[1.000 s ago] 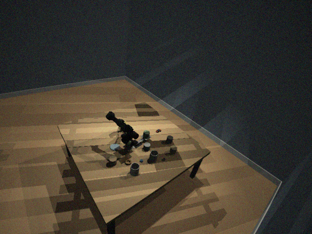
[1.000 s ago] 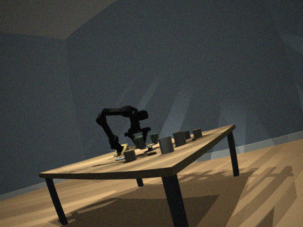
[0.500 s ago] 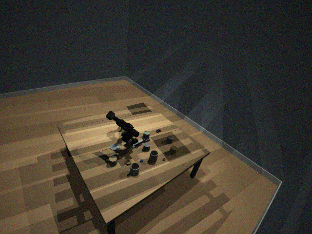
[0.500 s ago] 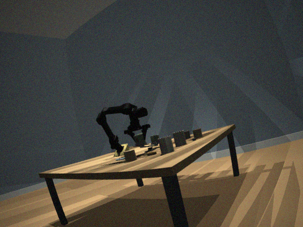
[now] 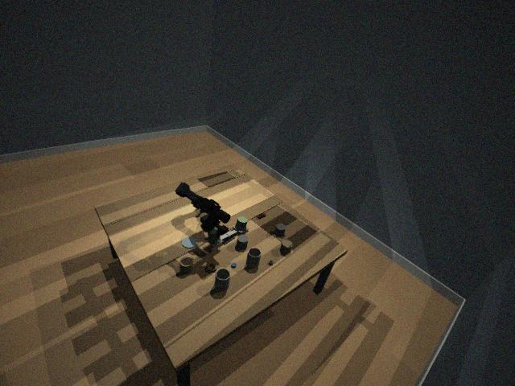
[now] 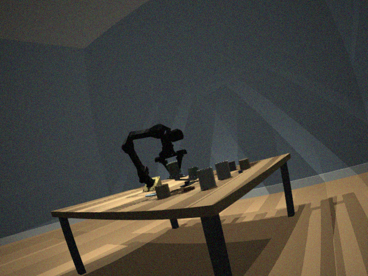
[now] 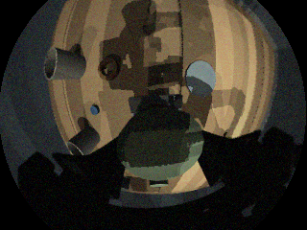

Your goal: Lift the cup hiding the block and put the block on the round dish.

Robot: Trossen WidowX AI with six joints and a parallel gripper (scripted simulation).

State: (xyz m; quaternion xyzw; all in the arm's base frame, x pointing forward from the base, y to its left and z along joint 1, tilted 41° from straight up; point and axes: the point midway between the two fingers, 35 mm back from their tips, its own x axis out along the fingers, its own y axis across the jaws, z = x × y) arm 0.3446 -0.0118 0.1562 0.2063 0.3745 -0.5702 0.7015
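Right now the pale blue round dish is 110 mm to the right of my gripper tip, 110 mm below it and 110 mm behind it. From my gripper tip the other things lie so: red block 480 mm to the left, 130 mm behind, 100 mm below; grey-green cup 20 mm to the right, 10 mm above; grey balance 130 mm to the left, 80 mm below, 30 mm behind.
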